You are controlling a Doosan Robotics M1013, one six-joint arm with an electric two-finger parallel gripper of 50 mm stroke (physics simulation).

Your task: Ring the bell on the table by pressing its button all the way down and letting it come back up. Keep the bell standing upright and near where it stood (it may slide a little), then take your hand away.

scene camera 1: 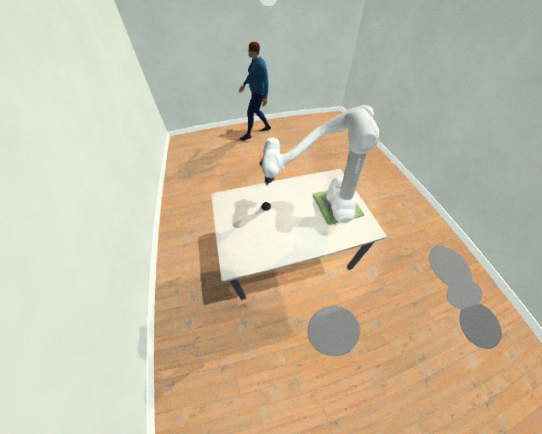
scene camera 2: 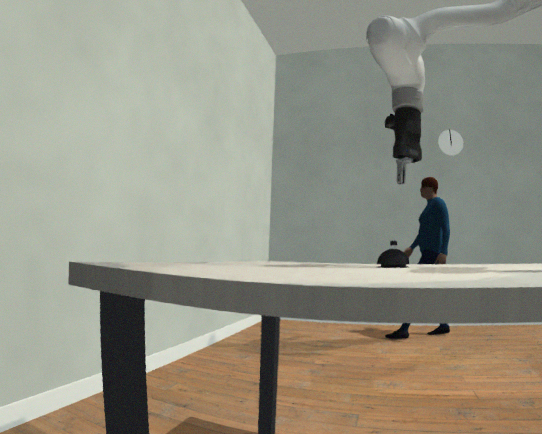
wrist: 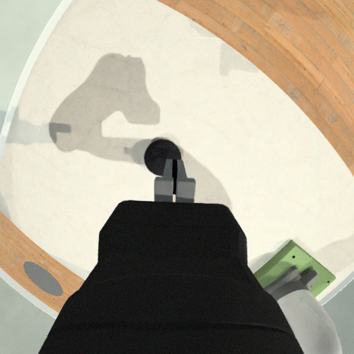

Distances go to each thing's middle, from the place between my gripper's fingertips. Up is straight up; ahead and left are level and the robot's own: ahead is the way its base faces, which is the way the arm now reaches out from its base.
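My gripper: 190 mm above the black dome-shaped bell (wrist: 166,149), 10 mm short of it and 50 mm to the right of it.
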